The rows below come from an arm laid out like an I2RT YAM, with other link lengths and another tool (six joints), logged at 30 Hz.
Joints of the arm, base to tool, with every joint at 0 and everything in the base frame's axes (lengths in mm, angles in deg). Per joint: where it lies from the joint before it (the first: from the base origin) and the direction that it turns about. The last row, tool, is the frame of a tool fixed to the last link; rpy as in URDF.
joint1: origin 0.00 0.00 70.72 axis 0 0 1
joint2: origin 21.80 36.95 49.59 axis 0 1 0
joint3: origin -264.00 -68.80 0.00 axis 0 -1 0
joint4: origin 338.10 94.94 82.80 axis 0 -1 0
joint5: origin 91.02 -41.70 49.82 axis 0 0 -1
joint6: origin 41.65 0.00 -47.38 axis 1 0 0
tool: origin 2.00 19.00 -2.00 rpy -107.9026 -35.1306 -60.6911
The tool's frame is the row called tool.
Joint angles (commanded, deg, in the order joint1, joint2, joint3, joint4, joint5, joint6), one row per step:
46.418 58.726 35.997 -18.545 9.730 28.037
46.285 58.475 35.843 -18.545 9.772 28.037
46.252 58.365 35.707 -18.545 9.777 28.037
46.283 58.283 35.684 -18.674 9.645 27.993
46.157 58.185 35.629 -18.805 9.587 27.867
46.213 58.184 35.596 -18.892 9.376 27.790
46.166 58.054 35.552 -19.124 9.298 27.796
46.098 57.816 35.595 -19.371 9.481 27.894
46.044 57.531 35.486 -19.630 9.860 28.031
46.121 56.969 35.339 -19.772 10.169 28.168
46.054 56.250 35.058 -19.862 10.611 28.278
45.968 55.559 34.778 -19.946 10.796 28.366
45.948 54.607 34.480 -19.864 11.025 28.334
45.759 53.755 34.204 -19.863 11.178 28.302
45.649 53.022 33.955 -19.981 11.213 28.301
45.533 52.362 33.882 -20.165 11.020 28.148
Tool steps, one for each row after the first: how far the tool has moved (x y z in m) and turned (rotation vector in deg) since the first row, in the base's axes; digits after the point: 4 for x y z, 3 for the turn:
0.0001 -0.0011 0.0002 0.051 -0.087 -0.165
-0.0001 -0.0015 -0.0003 0.030 -0.071 -0.201
-0.0006 -0.0016 -0.0003 0.012 0.021 -0.043
-0.0004 -0.0024 -0.0005 -0.105 0.057 -0.043
-0.0009 -0.0023 -0.0009 -0.143 0.208 0.222
-0.0012 -0.0029 -0.0009 -0.209 0.349 0.229
-0.0012 -0.0036 0.0002 -0.206 0.279 -0.040
-0.0014 -0.0048 0.0004 -0.353 0.213 -0.467
-0.0025 -0.0057 0.0020 -0.210 -0.067 -0.712
-0.0032 -0.0075 0.0035 -0.088 -0.471 -1.183
-0.0040 -0.0092 0.0048 0.122 -0.748 -1.467
-0.0052 -0.0109 0.0076 0.534 -1.374 -1.643
-0.0056 -0.0131 0.0099 0.862 -1.856 -1.931
-0.0065 -0.0149 0.0116 1.110 -2.124 -2.070
-0.0072 -0.0163 0.0140 1.387 -2.377 -1.944

